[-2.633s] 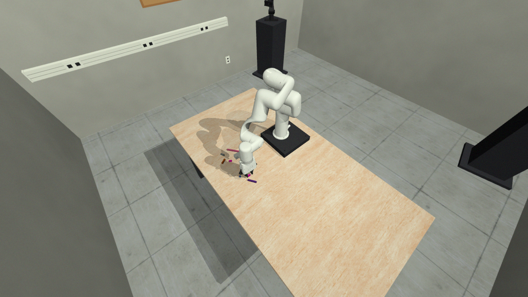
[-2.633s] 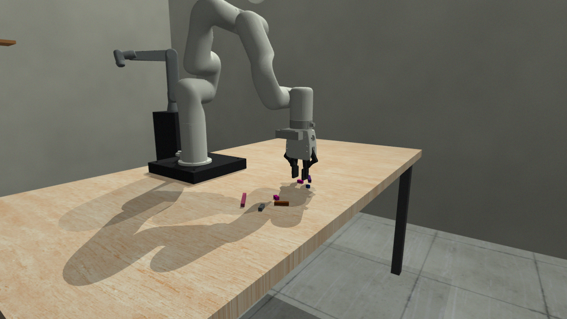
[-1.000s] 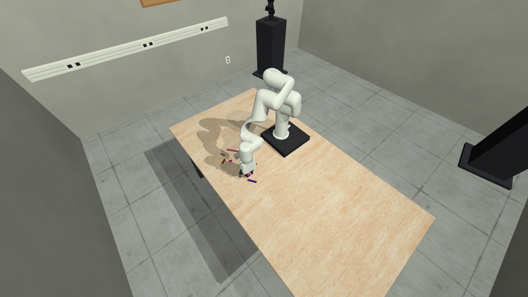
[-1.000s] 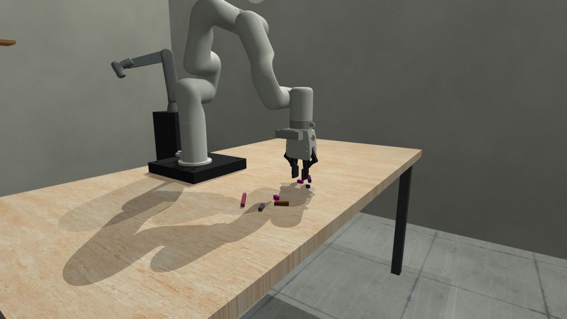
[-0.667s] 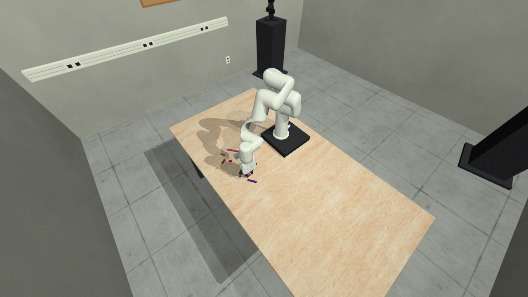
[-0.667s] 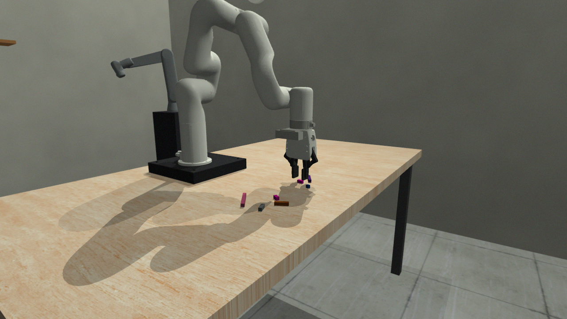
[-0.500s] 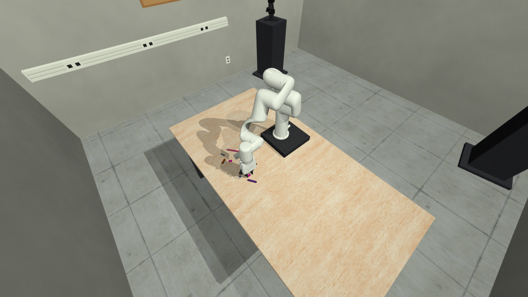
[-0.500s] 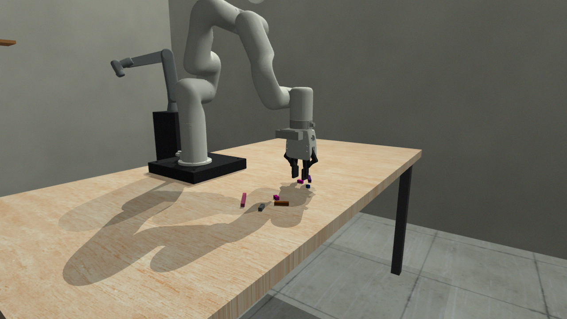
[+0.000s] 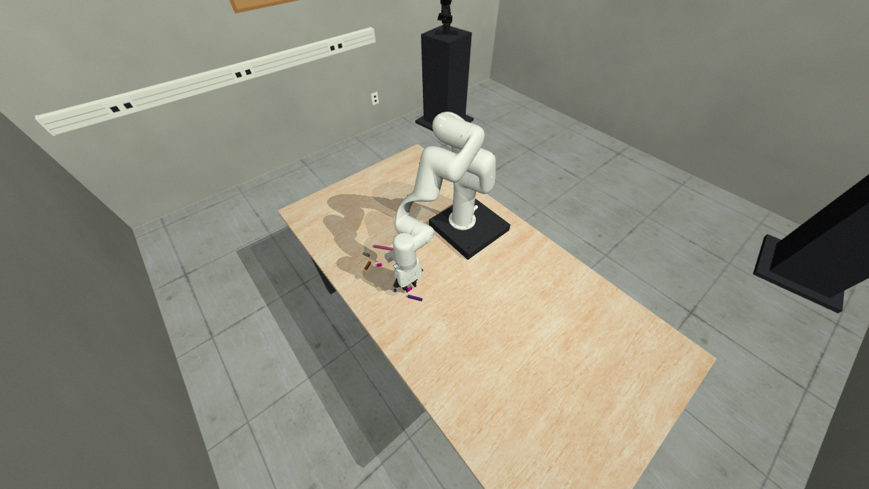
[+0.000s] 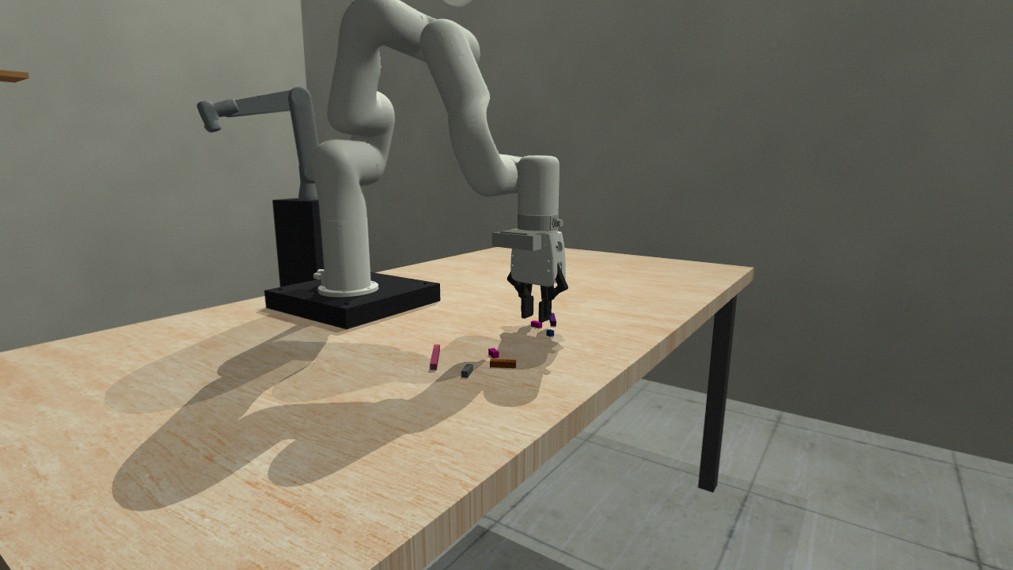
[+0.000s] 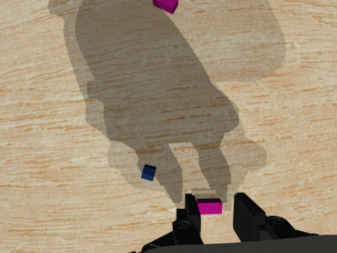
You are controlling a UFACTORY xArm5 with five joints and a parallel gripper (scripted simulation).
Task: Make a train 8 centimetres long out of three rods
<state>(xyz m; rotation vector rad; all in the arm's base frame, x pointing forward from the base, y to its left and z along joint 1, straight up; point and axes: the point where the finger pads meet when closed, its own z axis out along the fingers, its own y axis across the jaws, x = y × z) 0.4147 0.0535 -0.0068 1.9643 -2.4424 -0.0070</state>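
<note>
My gripper is now 20 mm short of the purple rod, 50 mm to the right of it and 30 mm above it. The rest, counted from my hand: orange rod: 30 mm ahead, 220 mm to the right, 30 mm below; then pink rod: 80 mm behind, 240 mm to the right, 30 mm below; then blue rod: 40 mm ahead, 40 mm to the right, 30 mm below.
</note>
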